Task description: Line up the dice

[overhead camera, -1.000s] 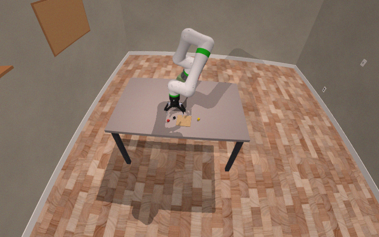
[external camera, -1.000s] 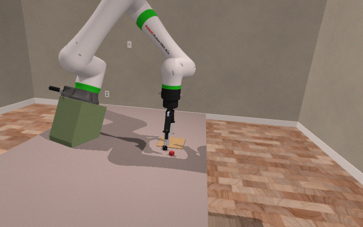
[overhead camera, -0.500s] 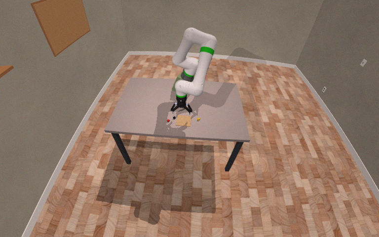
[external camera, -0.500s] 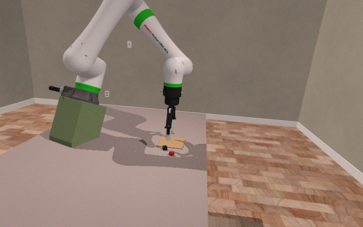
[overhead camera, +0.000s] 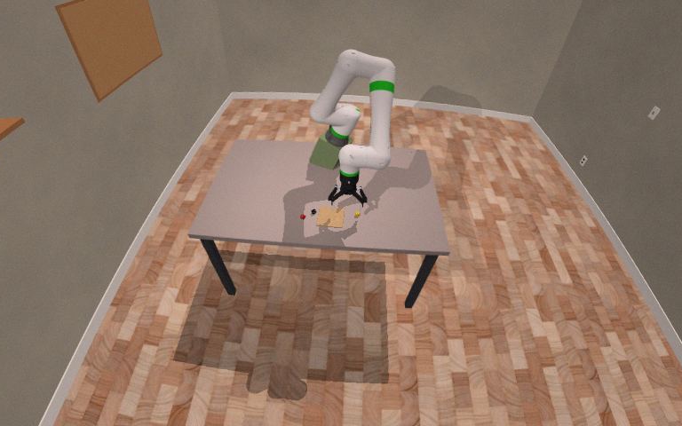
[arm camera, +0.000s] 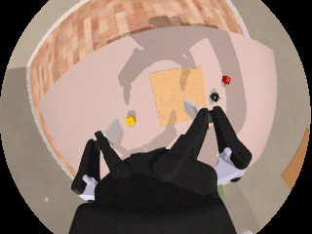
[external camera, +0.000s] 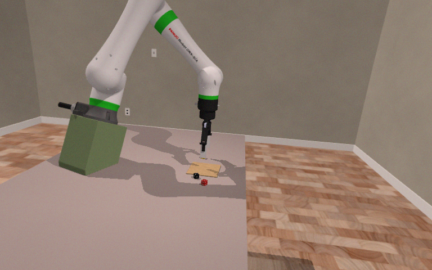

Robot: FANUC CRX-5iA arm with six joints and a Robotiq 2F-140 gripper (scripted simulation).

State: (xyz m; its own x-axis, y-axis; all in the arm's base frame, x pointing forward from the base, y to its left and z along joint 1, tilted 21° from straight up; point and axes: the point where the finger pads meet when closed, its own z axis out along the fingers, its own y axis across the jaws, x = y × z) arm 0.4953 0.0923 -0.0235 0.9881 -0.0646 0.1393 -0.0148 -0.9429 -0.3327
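Now: hand 6 cm to the right of the yellow die, 5 cm above it and 1 cm past it. Round my hand: red die 24 cm to the right, 5 cm below, 3 cm ahead; tan mat 8 cm to the right, 6 cm below, 1 cm ahead; black die 18 cm to the right, 5 cm below, 2 cm behind.
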